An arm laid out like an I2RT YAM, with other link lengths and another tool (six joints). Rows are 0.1 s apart.
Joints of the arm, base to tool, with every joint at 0 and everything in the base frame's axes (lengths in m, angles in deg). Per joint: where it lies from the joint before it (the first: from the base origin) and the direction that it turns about. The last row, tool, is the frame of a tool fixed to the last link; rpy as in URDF.
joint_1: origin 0 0 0.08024 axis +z
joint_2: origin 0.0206 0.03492 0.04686 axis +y
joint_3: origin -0.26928 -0.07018 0 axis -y
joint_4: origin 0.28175 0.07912 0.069 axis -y
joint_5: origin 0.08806 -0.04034 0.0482 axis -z
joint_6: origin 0.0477 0 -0.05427 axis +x
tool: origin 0.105 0.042 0.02 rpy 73.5 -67.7 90
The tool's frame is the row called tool.
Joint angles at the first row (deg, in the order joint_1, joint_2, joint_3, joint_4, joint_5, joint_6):
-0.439 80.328 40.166 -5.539 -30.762 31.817
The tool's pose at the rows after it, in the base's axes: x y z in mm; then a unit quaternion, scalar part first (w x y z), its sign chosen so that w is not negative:
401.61 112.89 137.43 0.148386 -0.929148 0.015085 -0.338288
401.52 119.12 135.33 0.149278 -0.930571 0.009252 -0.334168
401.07 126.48 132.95 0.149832 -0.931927 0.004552 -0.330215
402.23 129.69 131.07 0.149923 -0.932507 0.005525 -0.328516
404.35 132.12 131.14 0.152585 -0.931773 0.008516 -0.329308
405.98 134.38 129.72 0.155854 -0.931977 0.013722 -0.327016
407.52 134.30 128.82 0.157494 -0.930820 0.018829 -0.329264
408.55 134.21 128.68 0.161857 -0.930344 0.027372 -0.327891
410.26 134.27 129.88 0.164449 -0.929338 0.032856 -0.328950
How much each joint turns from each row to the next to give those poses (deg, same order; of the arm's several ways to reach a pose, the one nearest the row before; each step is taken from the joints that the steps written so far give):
1.842 0.441 0.087 0.266 0.001 0.351
0.965 0.616 0.351 -0.088 0.262 0.088
1.229 0.529 0.177 0.173 0.527 0.438
0.618 0.525 0.087 0.527 0.438 0.615
0.441 0.442 0.089 0.878 0.179 0.878
0.439 0.525 -0.001 0.790 0.174 1.139
0.090 0.263 -0.350 1.228 0.176 0.794
0.089 0.091 -0.264 0.795 0.001 1.320
0.088 0.087 -0.001 0.617 0.089 0.878

